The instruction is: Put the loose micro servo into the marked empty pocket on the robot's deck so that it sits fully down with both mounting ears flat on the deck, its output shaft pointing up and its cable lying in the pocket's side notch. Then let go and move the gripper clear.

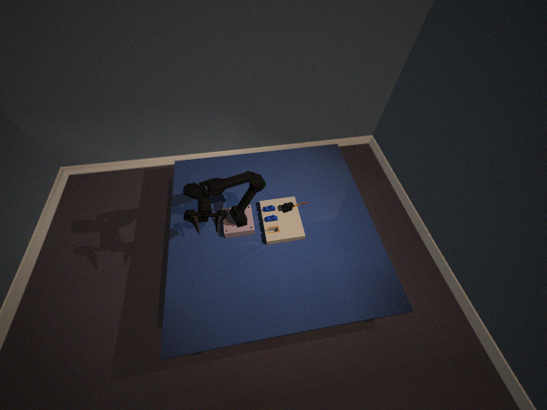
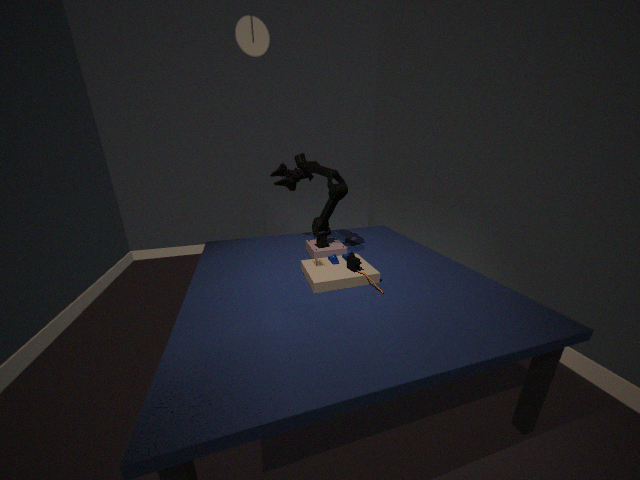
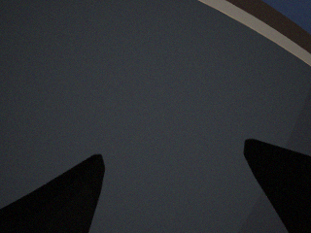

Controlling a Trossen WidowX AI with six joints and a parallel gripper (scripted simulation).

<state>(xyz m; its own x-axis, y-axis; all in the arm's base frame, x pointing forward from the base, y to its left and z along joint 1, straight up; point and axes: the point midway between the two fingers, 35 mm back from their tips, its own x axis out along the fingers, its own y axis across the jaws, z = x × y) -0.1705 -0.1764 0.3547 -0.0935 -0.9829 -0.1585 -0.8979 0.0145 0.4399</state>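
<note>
Right now my gripper tip is 470 mm short of the beige deck, 390 mm above it and 160 mm to the right of it.
</note>
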